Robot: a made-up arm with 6 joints. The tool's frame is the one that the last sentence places. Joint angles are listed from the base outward.
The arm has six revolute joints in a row. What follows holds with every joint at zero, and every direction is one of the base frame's.
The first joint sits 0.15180 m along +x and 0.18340 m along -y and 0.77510 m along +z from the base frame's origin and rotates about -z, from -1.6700 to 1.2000 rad.
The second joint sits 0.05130 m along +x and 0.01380 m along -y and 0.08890 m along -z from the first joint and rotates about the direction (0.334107, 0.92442, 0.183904), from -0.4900 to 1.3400 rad.
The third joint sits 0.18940 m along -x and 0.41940 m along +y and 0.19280 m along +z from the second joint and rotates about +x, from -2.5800 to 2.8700 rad.
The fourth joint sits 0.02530 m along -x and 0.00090 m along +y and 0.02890 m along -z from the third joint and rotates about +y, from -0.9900 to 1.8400 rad.
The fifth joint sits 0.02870 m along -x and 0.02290 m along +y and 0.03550 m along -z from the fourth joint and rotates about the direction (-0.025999, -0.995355, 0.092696), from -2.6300 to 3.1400 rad.
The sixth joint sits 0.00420 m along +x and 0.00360 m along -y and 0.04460 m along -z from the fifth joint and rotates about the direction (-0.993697, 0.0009, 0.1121), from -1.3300 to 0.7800 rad.
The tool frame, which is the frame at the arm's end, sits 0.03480 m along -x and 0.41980 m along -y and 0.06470 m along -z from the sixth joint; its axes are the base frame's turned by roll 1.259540, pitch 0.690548 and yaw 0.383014 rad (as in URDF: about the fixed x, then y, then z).
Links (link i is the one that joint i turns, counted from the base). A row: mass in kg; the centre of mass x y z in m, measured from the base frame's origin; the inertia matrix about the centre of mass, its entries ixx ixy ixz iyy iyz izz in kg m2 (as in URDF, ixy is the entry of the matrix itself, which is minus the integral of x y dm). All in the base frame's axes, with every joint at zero. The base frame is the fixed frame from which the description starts. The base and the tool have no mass.
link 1: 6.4; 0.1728 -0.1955 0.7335; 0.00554 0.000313 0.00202 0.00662 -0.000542 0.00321
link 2: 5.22; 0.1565 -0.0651 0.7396; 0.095 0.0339 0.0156 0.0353 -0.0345 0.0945
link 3: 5.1; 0.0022 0.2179 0.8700; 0.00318 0 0 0.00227 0 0.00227
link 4: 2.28; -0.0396 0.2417 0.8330; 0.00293 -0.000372 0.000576 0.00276 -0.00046 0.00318
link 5: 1.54; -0.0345 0.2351 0.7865; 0.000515 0 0 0.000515 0 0.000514
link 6: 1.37; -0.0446 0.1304 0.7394; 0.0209 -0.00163 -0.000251 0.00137 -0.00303 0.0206
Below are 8 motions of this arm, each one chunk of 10 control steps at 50 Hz.
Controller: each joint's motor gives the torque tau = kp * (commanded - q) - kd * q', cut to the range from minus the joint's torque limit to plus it. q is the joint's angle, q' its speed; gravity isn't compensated. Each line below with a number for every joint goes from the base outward.
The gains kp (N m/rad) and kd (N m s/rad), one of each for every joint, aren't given. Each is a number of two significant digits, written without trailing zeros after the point. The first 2 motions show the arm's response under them.
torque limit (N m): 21 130 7.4 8.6 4.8 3
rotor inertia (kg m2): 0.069 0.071 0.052 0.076 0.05 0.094
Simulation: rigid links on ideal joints. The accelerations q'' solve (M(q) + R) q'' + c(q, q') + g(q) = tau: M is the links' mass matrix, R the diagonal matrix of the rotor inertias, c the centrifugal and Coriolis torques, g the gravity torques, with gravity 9.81 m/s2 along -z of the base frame. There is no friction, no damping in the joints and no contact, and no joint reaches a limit. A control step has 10 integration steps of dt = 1/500 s. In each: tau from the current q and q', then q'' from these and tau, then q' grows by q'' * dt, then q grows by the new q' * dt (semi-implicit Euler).
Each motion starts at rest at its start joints. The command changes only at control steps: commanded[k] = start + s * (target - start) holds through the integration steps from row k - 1 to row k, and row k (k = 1, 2, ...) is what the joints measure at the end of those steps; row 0 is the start. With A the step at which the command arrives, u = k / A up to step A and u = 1 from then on. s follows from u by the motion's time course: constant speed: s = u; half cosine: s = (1 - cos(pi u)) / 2; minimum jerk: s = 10 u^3 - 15 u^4 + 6 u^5; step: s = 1 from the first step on.
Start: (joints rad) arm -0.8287 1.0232 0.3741 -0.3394 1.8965 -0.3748
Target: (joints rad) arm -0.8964 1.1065 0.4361 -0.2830 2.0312 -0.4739
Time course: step
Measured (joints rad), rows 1 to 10:
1: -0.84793 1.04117 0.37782 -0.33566 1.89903 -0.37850
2: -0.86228 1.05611 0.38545 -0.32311 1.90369 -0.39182
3: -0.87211 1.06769 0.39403 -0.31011 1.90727 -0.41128
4: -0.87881 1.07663 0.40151 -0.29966 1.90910 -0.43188
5: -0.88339 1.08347 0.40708 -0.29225 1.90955 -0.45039
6: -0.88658 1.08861 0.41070 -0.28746 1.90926 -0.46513
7: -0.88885 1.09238 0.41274 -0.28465 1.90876 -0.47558
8: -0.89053 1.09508 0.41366 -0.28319 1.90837 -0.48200
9: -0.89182 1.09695 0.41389 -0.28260 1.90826 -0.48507
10: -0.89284 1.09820 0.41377 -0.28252 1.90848 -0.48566
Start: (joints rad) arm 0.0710 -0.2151 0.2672 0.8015 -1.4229 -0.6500
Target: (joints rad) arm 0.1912 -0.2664 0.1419 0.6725 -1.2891 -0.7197
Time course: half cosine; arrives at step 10
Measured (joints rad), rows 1 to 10:
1: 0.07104 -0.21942 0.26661 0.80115 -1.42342 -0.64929
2: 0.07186 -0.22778 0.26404 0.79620 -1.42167 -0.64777
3: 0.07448 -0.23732 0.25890 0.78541 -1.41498 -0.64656
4: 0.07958 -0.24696 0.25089 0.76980 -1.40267 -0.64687
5: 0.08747 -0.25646 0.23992 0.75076 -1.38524 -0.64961
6: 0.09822 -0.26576 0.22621 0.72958 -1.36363 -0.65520
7: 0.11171 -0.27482 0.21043 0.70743 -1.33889 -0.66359
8: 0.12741 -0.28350 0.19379 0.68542 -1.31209 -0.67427
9: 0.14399 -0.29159 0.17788 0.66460 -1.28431 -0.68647
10: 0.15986 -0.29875 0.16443 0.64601 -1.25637 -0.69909
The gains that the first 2 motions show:
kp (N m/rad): 970 1000 51 78 14 54
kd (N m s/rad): 60 63 3.1 4.7 1.9 3.1
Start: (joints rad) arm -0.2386 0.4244 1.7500 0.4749 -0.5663 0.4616
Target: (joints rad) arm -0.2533 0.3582 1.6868 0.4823 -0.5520 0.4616
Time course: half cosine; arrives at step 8
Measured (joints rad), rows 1 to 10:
1: -0.23728 0.42070 1.74815 0.47634 -0.56661 0.46154
2: -0.23593 0.41352 1.74165 0.47774 -0.56641 0.46221
3: -0.23563 0.40453 1.73119 0.47853 -0.56541 0.46364
4: -0.23644 0.39409 1.71806 0.47915 -0.56380 0.46540
5: -0.23822 0.38243 1.70326 0.47987 -0.56178 0.46711
6: -0.24079 0.37004 1.68750 0.48072 -0.55956 0.46850
7: -0.24392 0.35775 1.67141 0.48164 -0.55731 0.46943
8: -0.24733 0.34660 1.65578 0.48248 -0.55520 0.46990
9: -0.25064 0.33742 1.64165 0.48321 -0.55340 0.46997
10: -0.25346 0.33049 1.63006 0.48385 -0.55198 0.46972

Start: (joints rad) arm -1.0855 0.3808 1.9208 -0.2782 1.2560 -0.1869
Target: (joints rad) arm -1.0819 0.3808 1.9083 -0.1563 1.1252 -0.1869
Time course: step
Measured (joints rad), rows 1 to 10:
1: -1.08345 0.37723 1.91525 -0.26301 1.25489 -0.18630
2: -1.08118 0.37143 1.90233 -0.23780 1.24954 -0.18609
3: -1.08017 0.36574 1.88690 -0.21479 1.24080 -0.18621
4: -1.08027 0.36077 1.87214 -0.19722 1.23071 -0.18603
5: -1.08099 0.35670 1.85961 -0.18495 1.22074 -0.18521
6: -1.08191 0.35354 1.84978 -0.17686 1.21171 -0.18379
7: -1.08277 0.35123 1.84260 -0.17175 1.20395 -0.18201
8: -1.08341 0.34965 1.83777 -0.16867 1.19750 -0.18017
9: -1.08378 0.34867 1.83486 -0.16691 1.19224 -0.17855
10: -1.08390 0.34815 1.83345 -0.16598 1.18799 -0.17734

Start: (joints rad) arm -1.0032 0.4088 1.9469 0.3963 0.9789 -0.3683
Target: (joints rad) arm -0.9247 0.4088 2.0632 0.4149 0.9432 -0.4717
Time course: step
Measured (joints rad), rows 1 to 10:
1: -0.99833 0.40321 1.95419 0.40100 0.97825 -0.36870
2: -0.98777 0.39428 1.96347 0.40833 0.97652 -0.37252
3: -0.97411 0.38646 1.96896 0.41418 0.97453 -0.38123
4: -0.96079 0.38152 1.97102 0.41614 0.97457 -0.39509
5: -0.94941 0.37910 1.97255 0.41486 0.97748 -0.41095
6: -0.94032 0.37830 1.97528 0.41194 0.98287 -0.42591
7: -0.93344 0.37841 1.97948 0.40869 0.98987 -0.43849
8: -0.92850 0.37891 1.98459 0.40590 0.99758 -0.44813
9: -0.92518 0.37947 1.98982 0.40393 1.00517 -0.45485
10: -0.92314 0.37991 1.99445 0.40283 1.01206 -0.45898

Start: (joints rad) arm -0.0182 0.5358 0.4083 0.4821 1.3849 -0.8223
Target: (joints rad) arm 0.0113 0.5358 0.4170 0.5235 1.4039 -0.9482
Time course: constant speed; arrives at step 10
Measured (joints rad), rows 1 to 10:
1: -0.01639 0.53216 0.40490 0.48260 1.38327 -0.82358
2: -0.01433 0.52639 0.39771 0.48191 1.37973 -0.82725
3: -0.01281 0.52084 0.38912 0.48094 1.37541 -0.83316
4: -0.01152 0.51618 0.38087 0.48082 1.37089 -0.84092
5: -0.01010 0.51256 0.37402 0.48195 1.36642 -0.85019
6: -0.00837 0.50994 0.36909 0.48427 1.36214 -0.86068
7: -0.00624 0.50817 0.36615 0.48754 1.35819 -0.87216
8: -0.00374 0.50708 0.36497 0.49143 1.35469 -0.88441
9: -0.00093 0.50650 0.36517 0.49570 1.35175 -0.89724
10: 0.00209 0.50626 0.36634 0.50014 1.34946 -0.91046

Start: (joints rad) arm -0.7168 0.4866 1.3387 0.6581 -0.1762 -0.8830
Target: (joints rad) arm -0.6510 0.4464 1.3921 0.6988 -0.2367 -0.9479
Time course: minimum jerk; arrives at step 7
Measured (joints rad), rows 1 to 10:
1: -0.71520 0.48314 1.33643 0.65962 -0.17681 -0.88300
2: -0.71249 0.47644 1.32961 0.66115 -0.17674 -0.88242
3: -0.70813 0.46745 1.32133 0.66361 -0.17669 -0.88201
4: -0.70129 0.45659 1.31431 0.66795 -0.17774 -0.88303
5: -0.69234 0.44501 1.30961 0.67341 -0.17976 -0.88617
6: -0.68272 0.43437 1.30701 0.67811 -0.18150 -0.89104
7: -0.67406 0.42607 1.30589 0.68058 -0.18152 -0.89656
8: -0.66712 0.42037 1.30615 0.68094 -0.17941 -0.90185
9: -0.66184 0.41679 1.30782 0.68021 -0.17571 -0.90653
10: -0.65793 0.41470 1.31061 0.67924 -0.17121 -0.91054

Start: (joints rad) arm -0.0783 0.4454 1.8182 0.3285 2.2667 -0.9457
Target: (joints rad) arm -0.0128 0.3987 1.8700 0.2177 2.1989 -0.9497
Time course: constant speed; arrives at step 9
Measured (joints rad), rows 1 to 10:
1: -0.07580 0.44084 1.81900 0.32730 2.26720 -0.94413
2: -0.07199 0.43294 1.81792 0.32302 2.26724 -0.94085
3: -0.06791 0.42430 1.81572 0.31572 2.26653 -0.93688
4: -0.06349 0.41579 1.81391 0.30618 2.26531 -0.93295
5: -0.05856 0.40779 1.81338 0.29519 2.26375 -0.92952
6: -0.05303 0.40042 1.81440 0.28332 2.26189 -0.92686
7: -0.04692 0.39368 1.81691 0.27097 2.25966 -0.92509
8: -0.04030 0.38749 1.82067 0.25840 2.25697 -0.92418
9: -0.03328 0.38173 1.82538 0.24576 2.25375 -0.92401
10: -0.02698 0.37728 1.82925 0.23457 2.25033 -0.92438

